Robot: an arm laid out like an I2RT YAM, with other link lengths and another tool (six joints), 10 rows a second.
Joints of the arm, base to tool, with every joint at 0 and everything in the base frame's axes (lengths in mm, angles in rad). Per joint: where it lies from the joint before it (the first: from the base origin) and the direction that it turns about. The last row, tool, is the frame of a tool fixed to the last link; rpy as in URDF.
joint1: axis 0 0 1 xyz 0.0 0.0 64.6
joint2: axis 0 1 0 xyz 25.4 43.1 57.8
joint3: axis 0 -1 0 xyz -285.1 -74.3 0.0
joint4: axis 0 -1 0 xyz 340.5 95.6 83.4
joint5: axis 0 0 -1 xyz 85.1 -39.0 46.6
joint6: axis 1 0 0 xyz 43.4 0.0 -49.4
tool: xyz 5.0 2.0 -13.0 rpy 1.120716 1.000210 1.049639
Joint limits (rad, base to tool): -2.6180..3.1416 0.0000..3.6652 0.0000..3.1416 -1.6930..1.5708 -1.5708..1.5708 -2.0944..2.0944
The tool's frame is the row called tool.
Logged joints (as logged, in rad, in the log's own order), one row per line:
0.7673, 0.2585, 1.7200, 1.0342, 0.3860, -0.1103
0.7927, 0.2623, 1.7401, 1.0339, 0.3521, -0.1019
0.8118, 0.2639, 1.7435, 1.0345, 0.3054, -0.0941
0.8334, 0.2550, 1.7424, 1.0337, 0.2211, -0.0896
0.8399, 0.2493, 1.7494, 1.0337, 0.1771, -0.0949
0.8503, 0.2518, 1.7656, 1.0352, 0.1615, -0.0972
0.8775, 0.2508, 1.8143, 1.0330, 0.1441, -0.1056
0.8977, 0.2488, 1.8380, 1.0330, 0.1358, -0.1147
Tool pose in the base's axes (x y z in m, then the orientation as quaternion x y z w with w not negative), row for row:
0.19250, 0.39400, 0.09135, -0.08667, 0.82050, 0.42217, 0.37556
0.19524, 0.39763, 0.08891, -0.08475, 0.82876, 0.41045, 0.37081
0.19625, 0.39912, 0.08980, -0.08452, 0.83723, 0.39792, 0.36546
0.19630, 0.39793, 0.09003, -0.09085, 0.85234, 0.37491, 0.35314
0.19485, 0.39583, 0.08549, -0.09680, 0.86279, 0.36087, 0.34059
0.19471, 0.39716, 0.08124, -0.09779, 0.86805, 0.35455, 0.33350
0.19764, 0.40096, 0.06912, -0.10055, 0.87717, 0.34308, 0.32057
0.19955, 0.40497, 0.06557, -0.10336, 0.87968, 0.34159, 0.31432
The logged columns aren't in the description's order. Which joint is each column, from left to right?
Columns, left to right: joint3, joint6, joint2, joint1, joint4, joint5.
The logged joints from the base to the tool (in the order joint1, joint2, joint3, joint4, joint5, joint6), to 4 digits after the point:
1.0342, 1.7200, 0.7673, 0.3860, -0.1103, 0.2585
1.0339, 1.7401, 0.7927, 0.3521, -0.1019, 0.2623
1.0345, 1.7435, 0.8118, 0.3054, -0.0941, 0.2639
1.0337, 1.7424, 0.8334, 0.2211, -0.0896, 0.2550
1.0337, 1.7494, 0.8399, 0.1771, -0.0949, 0.2493
1.0352, 1.7656, 0.8503, 0.1615, -0.0972, 0.2518
1.0330, 1.8143, 0.8775, 0.1441, -0.1056, 0.2508
1.0330, 1.8380, 0.8977, 0.1358, -0.1147, 0.2488

